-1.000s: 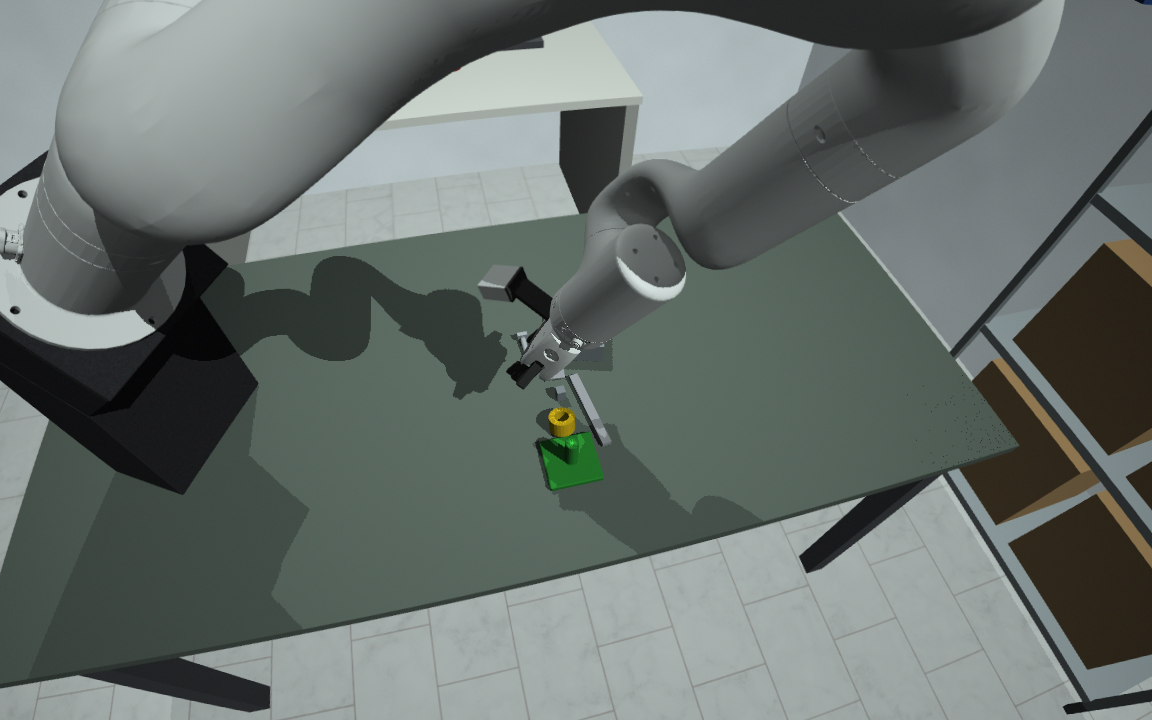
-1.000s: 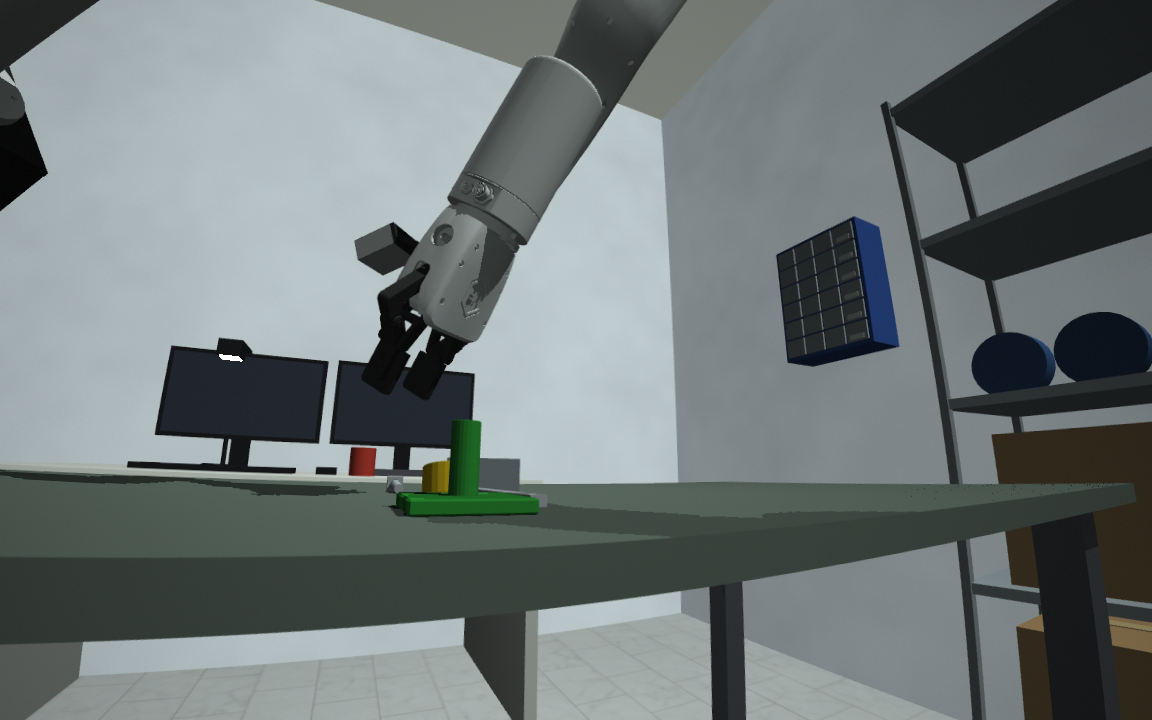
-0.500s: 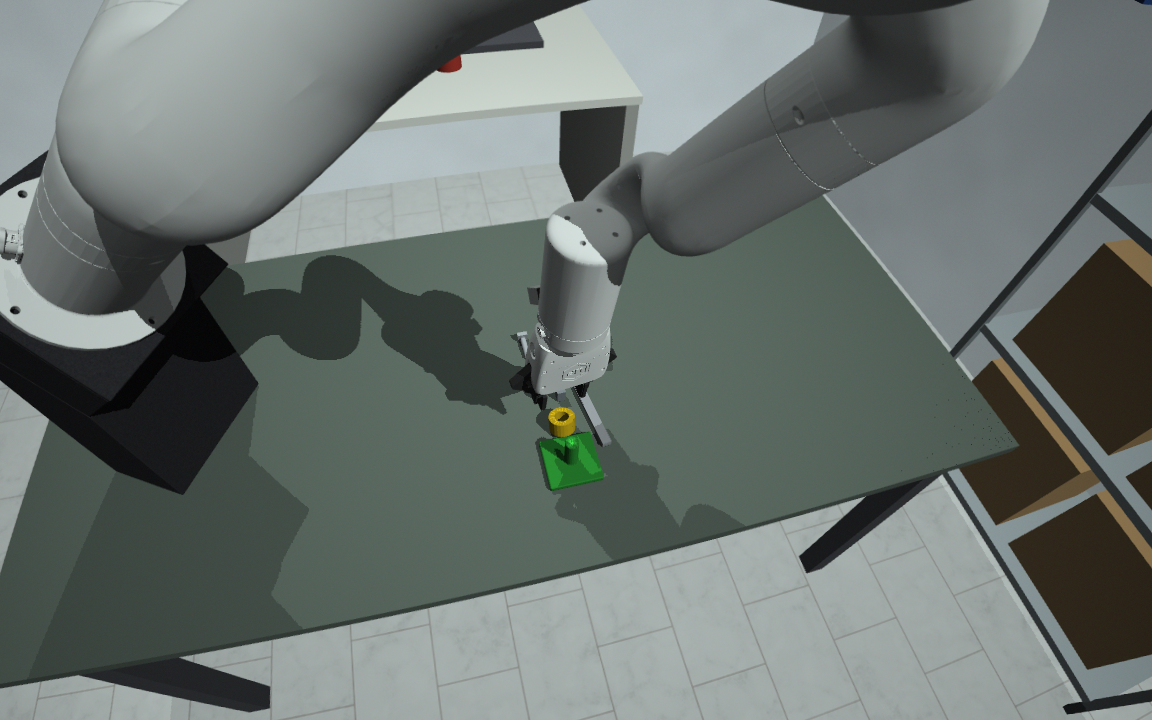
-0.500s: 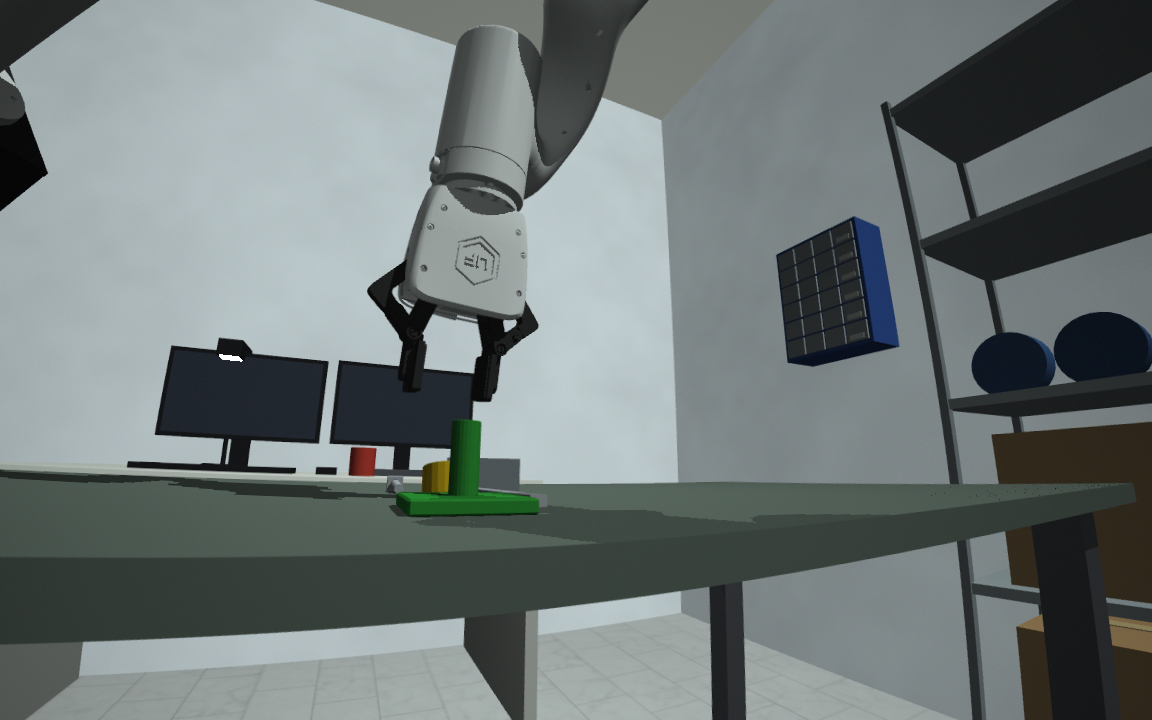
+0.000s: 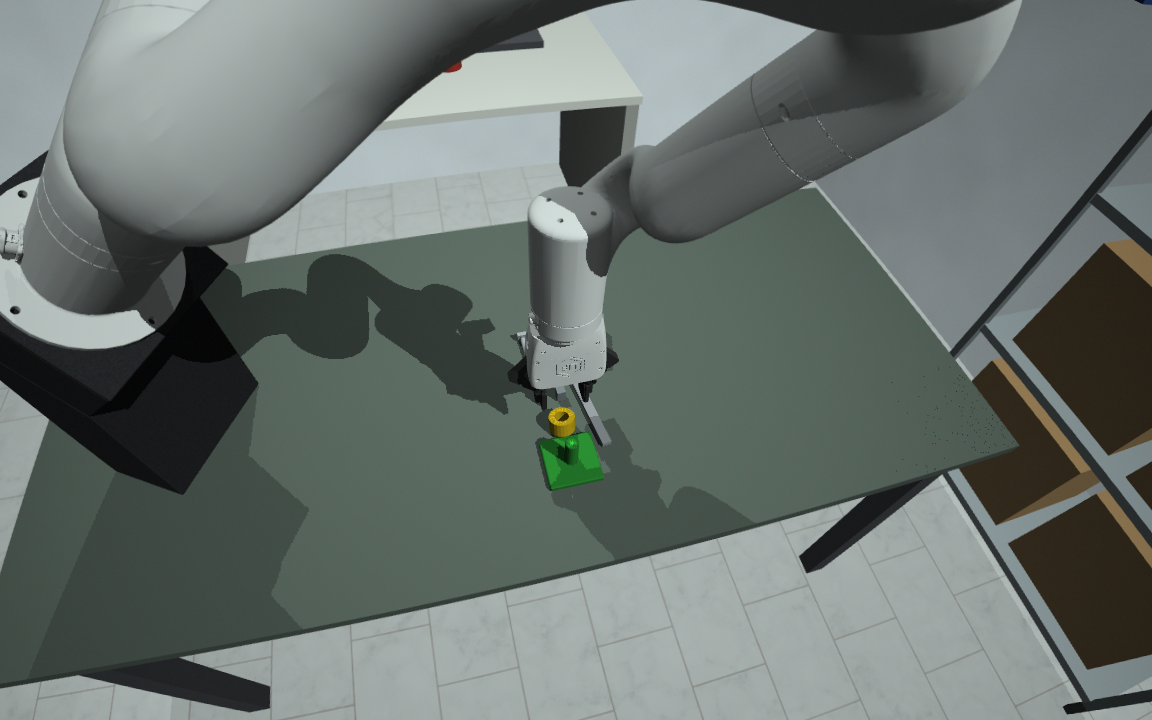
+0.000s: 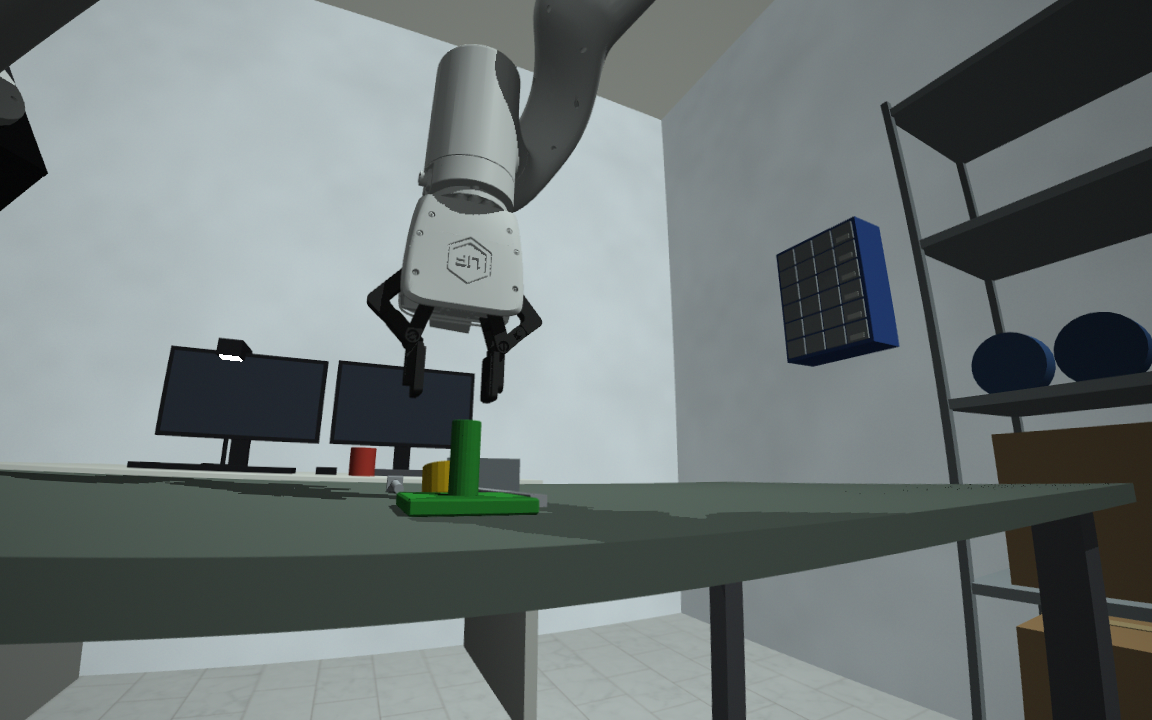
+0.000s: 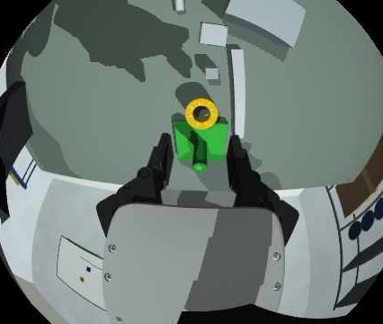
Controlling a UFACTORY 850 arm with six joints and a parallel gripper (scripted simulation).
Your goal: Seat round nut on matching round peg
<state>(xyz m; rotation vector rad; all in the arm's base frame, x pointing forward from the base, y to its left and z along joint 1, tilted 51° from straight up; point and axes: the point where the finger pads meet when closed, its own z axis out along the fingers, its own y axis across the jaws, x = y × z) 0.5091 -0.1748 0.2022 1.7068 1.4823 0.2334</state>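
Now: the small grey cube 9 cm below my hand, 5 cm to the left of it and 3 cm ahead of it. Round my hand: grey bolt 17 cm to the left, 9 cm below, 4 cm ahead; grey bar 10 cm below, 5 cm ahead; grey block 12 cm to the left, 12 cm ahead, 8 cm below.
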